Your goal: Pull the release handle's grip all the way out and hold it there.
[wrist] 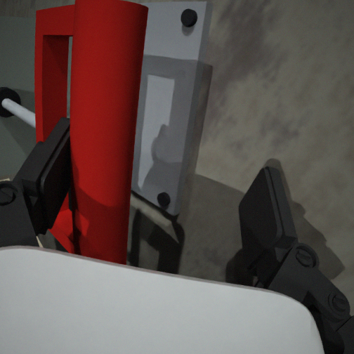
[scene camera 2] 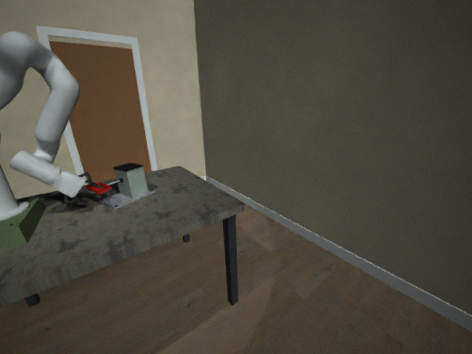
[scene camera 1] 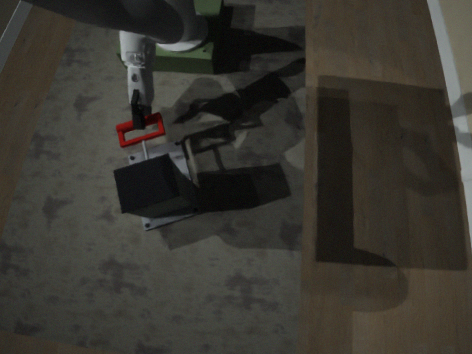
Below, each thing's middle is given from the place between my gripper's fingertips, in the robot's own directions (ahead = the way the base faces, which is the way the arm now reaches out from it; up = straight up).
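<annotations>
Looking at the grey base plate point(scene camera 1: 175, 150), I find my hand 7 cm to the right of it and 15 cm short of it, and 7 cm above it.
</annotations>
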